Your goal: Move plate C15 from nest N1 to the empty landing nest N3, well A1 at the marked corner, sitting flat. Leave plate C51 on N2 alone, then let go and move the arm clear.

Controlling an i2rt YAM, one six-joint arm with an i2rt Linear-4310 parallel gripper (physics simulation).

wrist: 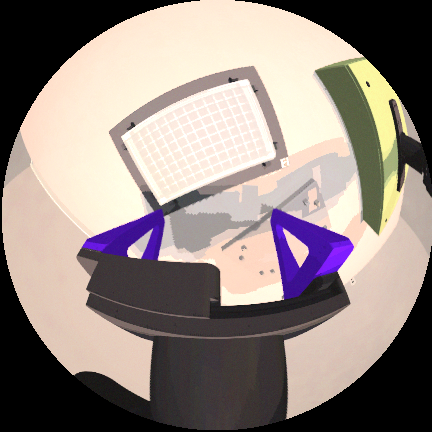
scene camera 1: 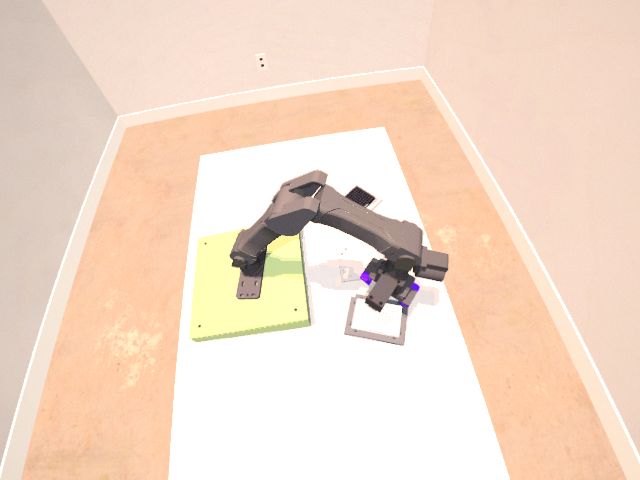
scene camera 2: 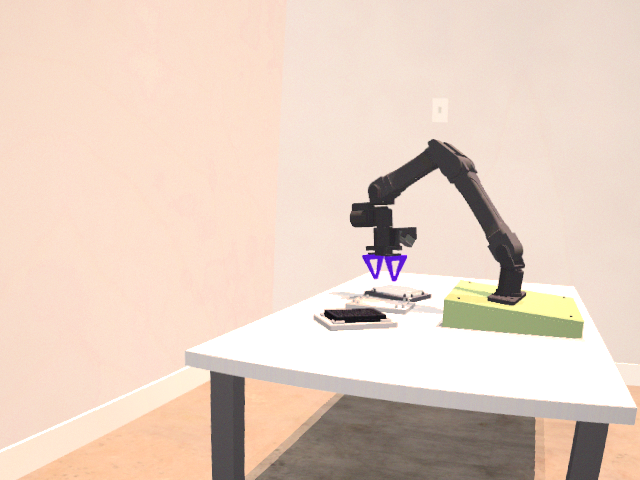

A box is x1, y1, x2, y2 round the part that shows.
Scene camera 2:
gripper: [362, 226, 406, 281]
black perforated plate: [323, 308, 386, 322], on a corner-marked nest
